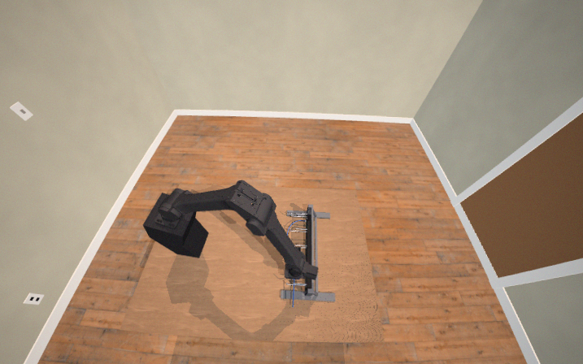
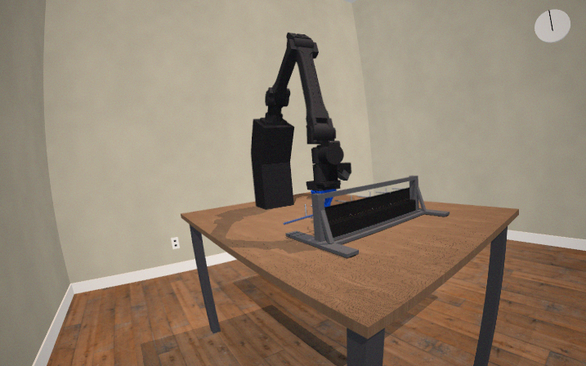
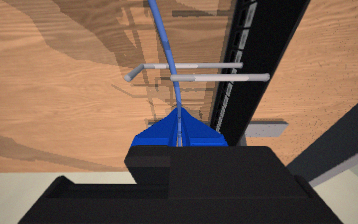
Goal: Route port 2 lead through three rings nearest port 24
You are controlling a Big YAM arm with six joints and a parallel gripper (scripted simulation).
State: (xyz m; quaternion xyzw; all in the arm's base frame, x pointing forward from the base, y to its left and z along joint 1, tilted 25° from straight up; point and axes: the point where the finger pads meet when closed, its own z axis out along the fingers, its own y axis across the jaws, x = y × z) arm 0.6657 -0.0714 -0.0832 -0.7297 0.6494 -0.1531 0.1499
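The grey rack lies 16 cm to the left of my hand, 6 cm ahead of it and 1 cm below it.
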